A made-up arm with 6 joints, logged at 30 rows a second.
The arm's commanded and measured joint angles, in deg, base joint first. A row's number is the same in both.
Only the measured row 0 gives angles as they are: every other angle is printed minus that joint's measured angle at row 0.
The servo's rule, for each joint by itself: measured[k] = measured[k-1] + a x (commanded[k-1-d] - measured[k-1]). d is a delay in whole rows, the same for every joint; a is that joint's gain. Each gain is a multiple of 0.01, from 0.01 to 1. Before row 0 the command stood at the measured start. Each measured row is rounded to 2 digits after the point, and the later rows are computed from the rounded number. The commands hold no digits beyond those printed.
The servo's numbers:
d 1
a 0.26 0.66 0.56 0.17 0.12 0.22
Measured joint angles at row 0: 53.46 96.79 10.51 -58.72 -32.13 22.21
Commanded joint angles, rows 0 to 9: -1.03 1.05 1.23 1.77 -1.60 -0.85; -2.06 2.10 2.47 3.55 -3.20 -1.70; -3.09 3.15 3.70 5.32 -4.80 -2.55; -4.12 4.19 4.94 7.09 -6.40 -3.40; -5.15 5.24 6.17 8.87 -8.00 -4.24; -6.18 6.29 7.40 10.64 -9.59 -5.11; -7.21 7.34 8.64 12.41 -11.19 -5.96; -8.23 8.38 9.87 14.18 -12.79 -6.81; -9.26 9.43 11.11 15.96 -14.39 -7.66; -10.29 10.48 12.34 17.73 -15.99 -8.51
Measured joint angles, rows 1 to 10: 0.00 0.00 0.00 0.00 0.00 0.00; -0.27 0.69 0.69 0.30 -0.19 -0.19; -0.74 1.62 1.69 0.85 -0.55 -0.52; -1.35 2.63 2.82 1.61 -1.06 -0.97; -2.07 3.66 4.01 2.54 -1.70 -1.50; -2.87 4.70 5.22 3.62 -2.46 -2.10; -3.73 5.75 6.44 4.81 -3.32 -2.76; -4.63 6.80 7.67 6.10 -4.26 -3.46; -5.57 7.84 8.90 7.47 -5.28 -4.20; -6.53 8.89 10.14 8.91 -6.37 -4.96
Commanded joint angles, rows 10 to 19: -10.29 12.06 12.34 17.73 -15.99 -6.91; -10.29 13.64 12.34 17.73 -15.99 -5.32; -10.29 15.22 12.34 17.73 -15.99 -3.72; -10.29 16.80 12.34 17.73 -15.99 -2.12; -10.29 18.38 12.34 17.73 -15.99 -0.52; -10.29 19.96 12.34 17.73 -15.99 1.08; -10.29 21.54 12.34 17.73 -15.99 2.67; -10.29 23.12 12.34 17.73 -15.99 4.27; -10.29 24.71 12.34 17.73 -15.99 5.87; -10.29 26.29 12.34 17.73 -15.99 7.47
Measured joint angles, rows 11 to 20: -7.51 9.94 11.37 10.41 -7.52 -5.74; -8.23 11.34 11.91 11.65 -8.54 -6.00; -8.77 12.86 12.15 12.68 -9.43 -5.85; -9.17 14.42 12.26 13.54 -10.22 -5.38; -9.46 15.99 12.30 14.25 -10.91 -4.66; -9.68 17.57 12.32 14.84 -11.52 -3.75; -9.84 19.15 12.33 15.33 -12.06 -2.69; -9.96 20.73 12.34 15.74 -12.53 -1.51; -10.05 22.31 12.34 16.08 -12.95 -0.24; -10.11 23.89 12.34 16.36 -13.31 1.10
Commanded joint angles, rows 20 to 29: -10.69 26.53 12.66 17.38 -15.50 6.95; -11.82 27.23 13.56 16.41 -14.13 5.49; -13.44 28.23 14.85 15.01 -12.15 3.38; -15.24 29.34 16.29 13.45 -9.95 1.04; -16.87 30.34 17.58 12.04 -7.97 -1.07; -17.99 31.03 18.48 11.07 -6.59 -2.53; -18.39 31.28 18.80 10.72 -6.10 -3.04; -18.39 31.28 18.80 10.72 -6.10 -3.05; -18.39 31.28 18.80 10.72 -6.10 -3.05; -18.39 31.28 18.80 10.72 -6.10 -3.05
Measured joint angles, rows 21 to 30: -10.16 25.47 12.34 16.59 -13.63 2.50; -10.30 26.17 12.52 16.72 -13.85 3.48; -10.70 26.87 13.10 16.67 -13.88 3.92; -11.41 27.77 14.08 16.39 -13.67 3.80; -12.41 28.81 15.32 15.89 -13.22 3.19; -13.57 29.82 16.59 15.24 -12.59 2.25; -14.72 30.62 17.65 14.53 -11.87 1.20; -15.67 31.06 18.29 13.88 -11.18 0.27; -16.38 31.21 18.58 13.34 -10.57 -0.46; -16.90 31.26 18.70 12.89 -10.03 -1.03
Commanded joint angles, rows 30 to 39: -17.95 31.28 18.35 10.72 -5.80 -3.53; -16.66 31.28 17.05 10.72 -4.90 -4.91; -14.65 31.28 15.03 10.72 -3.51 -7.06; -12.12 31.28 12.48 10.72 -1.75 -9.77; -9.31 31.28 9.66 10.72 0.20 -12.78; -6.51 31.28 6.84 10.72 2.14 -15.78; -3.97 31.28 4.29 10.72 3.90 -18.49; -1.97 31.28 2.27 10.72 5.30 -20.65; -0.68 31.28 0.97 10.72 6.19 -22.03; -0.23 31.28 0.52 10.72 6.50 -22.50
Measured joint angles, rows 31 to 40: -17.29 31.27 18.76 12.52 -9.56 -1.47; -17.46 31.28 18.53 12.21 -9.11 -1.92; -17.25 31.28 17.70 11.96 -8.60 -2.58; -16.57 31.28 16.20 11.75 -7.99 -3.57; -15.41 31.28 14.12 11.57 -7.24 -4.93; -13.82 31.28 11.62 11.43 -6.35 -6.66; -11.92 31.28 8.94 11.31 -5.33 -8.67; -9.85 31.28 6.34 11.21 -4.22 -10.83; -7.80 31.28 4.06 11.13 -3.08 -12.99; -5.95 31.28 2.33 11.06 -1.97 -14.98
